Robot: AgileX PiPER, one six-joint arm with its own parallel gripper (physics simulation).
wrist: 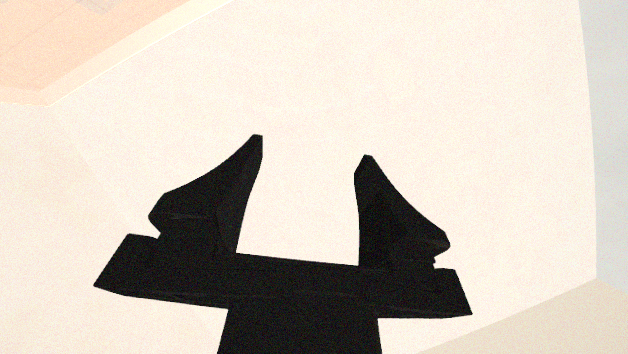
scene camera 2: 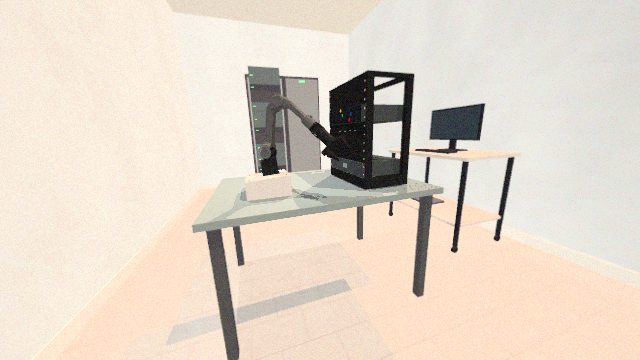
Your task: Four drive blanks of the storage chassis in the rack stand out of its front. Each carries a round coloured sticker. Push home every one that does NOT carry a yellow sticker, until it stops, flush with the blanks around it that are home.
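The black rack (scene camera 2: 368,130) stands on the table, with the storage chassis (scene camera 2: 356,112) in its upper half. Small round stickers show on the chassis front: a yellow sticker (scene camera 2: 340,110) at upper left, a green sticker (scene camera 2: 342,115) just below it, a blue sticker (scene camera 2: 351,114) to the right and a red sticker (scene camera 2: 349,120) lower down. The blanks are too small and dark to tell how far each stands out. My gripper (scene camera 2: 338,150) (wrist: 312,155) is open and empty, low in front of the rack and below the stickers. The chassis does not show in the wrist view.
The arm's pale base block (scene camera 2: 268,188) stands on the table (scene camera 2: 270,210), left of the rack. A grey unit (scene camera 2: 347,166) sits low in the rack, below the gripper. A side desk (scene camera 2: 492,154) with a monitor (scene camera 2: 457,122) stands at the right. A tall cabinet (scene camera 2: 302,125) stands behind.
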